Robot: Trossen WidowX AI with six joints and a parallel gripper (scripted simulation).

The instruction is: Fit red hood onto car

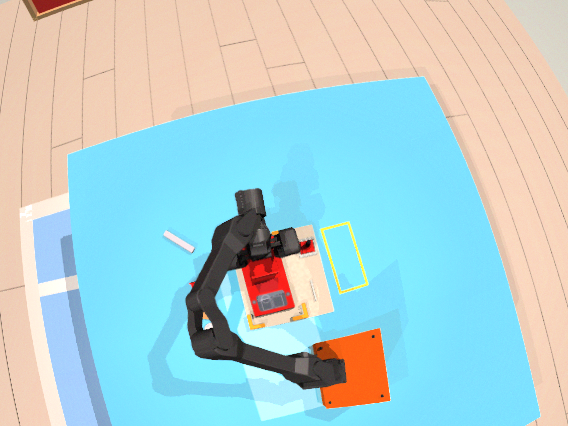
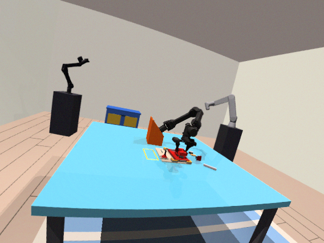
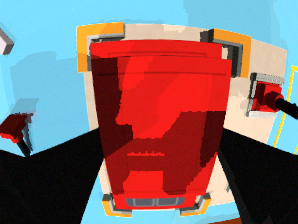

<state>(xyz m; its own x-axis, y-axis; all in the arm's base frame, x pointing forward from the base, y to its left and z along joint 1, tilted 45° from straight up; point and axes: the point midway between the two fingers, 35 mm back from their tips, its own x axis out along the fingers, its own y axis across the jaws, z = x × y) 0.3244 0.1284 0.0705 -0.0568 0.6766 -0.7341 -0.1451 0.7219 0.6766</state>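
My gripper tip is 4 cm past the jig, 4 cm to the left of it and 5 cm above it. Also, from my gripper tip: red hood: right at my gripper tip; then white bar: 8 cm ahead, 22 cm to the left, 5 cm below.
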